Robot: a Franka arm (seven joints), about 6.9 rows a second.
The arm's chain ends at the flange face. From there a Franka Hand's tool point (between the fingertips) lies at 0.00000 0.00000 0.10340 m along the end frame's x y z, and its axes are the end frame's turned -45 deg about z.
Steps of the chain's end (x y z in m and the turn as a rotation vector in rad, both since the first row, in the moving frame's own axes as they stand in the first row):
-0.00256 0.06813 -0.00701 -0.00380 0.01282 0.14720
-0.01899 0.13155 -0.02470 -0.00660 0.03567 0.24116
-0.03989 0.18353 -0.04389 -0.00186 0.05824 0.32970
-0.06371 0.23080 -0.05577 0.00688 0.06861 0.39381
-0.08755 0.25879 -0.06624 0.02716 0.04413 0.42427
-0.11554 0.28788 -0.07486 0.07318 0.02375 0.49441
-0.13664 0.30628 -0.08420 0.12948 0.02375 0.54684
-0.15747 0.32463 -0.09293 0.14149 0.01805 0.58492
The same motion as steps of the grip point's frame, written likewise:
-0.04942 0.04762 -0.00702 -0.01175 0.00638 0.14720
-0.10471 0.08291 -0.02477 -0.02989 0.02056 0.24116
-0.15465 0.10655 -0.04406 -0.04250 0.03987 0.32970
-0.20375 0.12362 -0.05601 -0.04365 0.05338 0.39381
-0.24010 0.12338 -0.06638 -0.01200 0.05041 0.42427
-0.27759 0.12011 -0.07516 0.03495 0.06854 0.49441
-0.30051 0.11561 -0.08507 0.07476 0.10835 0.54684
-0.32736 0.11302 -0.09395 0.08729 0.11281 0.58492

